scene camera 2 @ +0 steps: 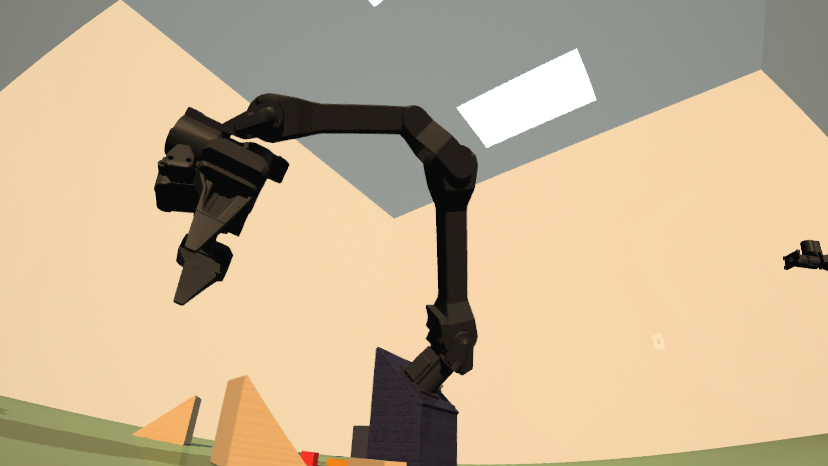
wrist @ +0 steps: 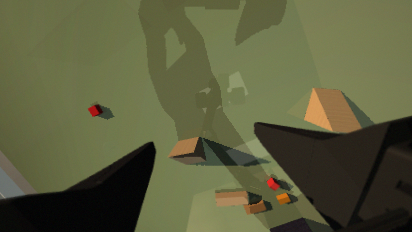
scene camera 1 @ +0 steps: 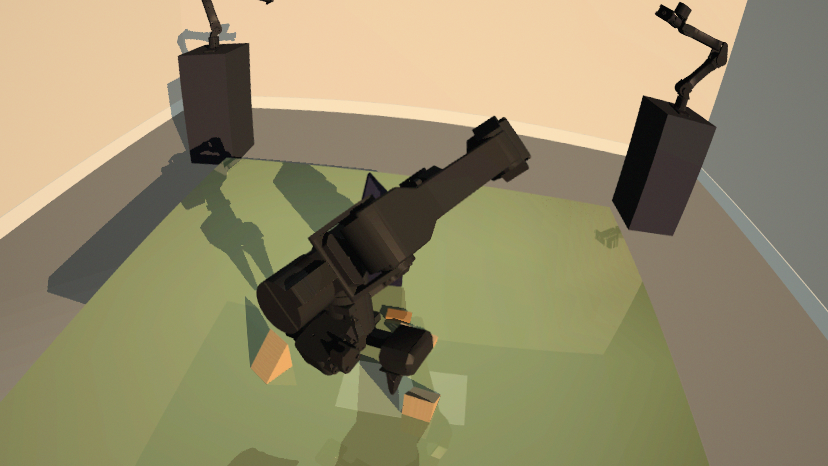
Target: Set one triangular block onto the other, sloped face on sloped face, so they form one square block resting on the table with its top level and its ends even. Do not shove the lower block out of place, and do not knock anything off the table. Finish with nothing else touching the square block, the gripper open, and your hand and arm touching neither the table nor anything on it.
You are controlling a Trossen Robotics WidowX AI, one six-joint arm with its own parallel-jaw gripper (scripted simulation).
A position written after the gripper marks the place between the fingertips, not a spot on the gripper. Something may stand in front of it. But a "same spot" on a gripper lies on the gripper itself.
Labels:
gripper: scene camera 2; wrist; scene camera 1 363, 382
same spot on gripper: (wrist: 354, 174) = (scene camera 2: 196, 256)

